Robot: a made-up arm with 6 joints.
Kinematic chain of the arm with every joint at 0, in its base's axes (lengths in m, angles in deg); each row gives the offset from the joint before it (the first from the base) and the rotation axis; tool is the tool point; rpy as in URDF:
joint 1: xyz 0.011 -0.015 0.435 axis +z
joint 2: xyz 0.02 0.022 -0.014 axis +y
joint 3: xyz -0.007 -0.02 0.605 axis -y
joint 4: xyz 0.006 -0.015 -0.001 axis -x
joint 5: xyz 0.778 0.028 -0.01 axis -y
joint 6: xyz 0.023 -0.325 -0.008 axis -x
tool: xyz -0.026 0.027 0 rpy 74.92 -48.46 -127.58
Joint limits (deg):
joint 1: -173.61..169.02
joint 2: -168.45..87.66
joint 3: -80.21..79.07
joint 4: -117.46..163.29
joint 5: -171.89..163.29
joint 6: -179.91..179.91
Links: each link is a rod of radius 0.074 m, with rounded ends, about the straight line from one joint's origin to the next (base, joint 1, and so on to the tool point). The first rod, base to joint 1, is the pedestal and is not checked.
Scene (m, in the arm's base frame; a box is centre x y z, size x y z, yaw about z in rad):
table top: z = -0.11
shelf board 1: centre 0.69 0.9 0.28 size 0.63 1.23 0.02 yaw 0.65
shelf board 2: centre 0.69 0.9 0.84 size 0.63 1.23 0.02 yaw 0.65
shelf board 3: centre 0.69 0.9 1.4 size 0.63 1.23 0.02 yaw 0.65
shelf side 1: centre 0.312 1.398 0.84 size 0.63 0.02 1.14 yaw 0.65
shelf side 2: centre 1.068 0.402 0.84 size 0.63 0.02 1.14 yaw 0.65
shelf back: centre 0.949 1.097 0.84 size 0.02 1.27 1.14 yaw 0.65
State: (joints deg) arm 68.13 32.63 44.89 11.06 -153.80 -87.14
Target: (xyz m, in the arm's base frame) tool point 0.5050 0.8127 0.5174
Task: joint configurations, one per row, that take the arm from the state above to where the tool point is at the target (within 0.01 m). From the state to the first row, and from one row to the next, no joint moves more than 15 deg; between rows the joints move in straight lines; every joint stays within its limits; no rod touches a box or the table.
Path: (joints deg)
1: 74.31 20.33 34.39 5.53 -154.56 -86.43
2: 80.48 8.03 23.89 -0.01 -155.33 -85.71
3: 86.66 -4.28 13.40 -5.54 -156.09 -85.00
4: 92.84 -16.58 2.90 -11.07 -156.86 -84.28
5: 99.01 -28.88 -7.60 -16.60 -157.62 -83.57
6: 96.64 -15.86 -19.91 -19.27 -157.75 -84.10
7: 94.27 -2.84 -32.23 -21.93 -157.88 -84.64
8: 85.83 10.73 -19.01 -15.03 -156.90 -85.40
9: 77.40 24.31 -5.80 -8.14 -155.92 -86.17

